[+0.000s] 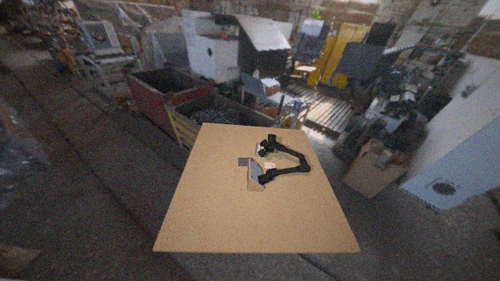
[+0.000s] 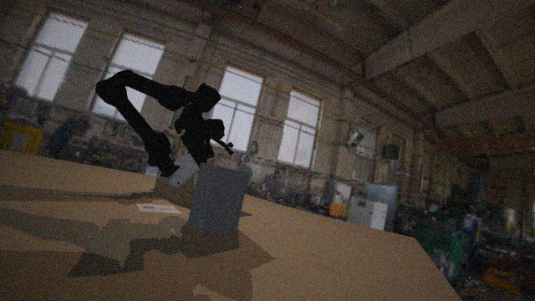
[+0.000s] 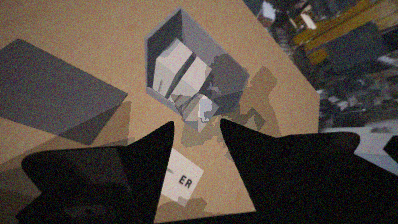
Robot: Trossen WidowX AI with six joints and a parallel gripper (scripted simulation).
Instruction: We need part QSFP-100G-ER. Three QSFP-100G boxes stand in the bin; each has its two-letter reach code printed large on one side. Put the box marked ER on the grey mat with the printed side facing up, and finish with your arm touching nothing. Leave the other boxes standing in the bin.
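The paper is 80 mm behind my gripper tip, 40 mm to the right of it and 130 mm below it. Also, from my gripper tip: grey mat (20 mm behind, 180 mm to the left, 130 mm below).
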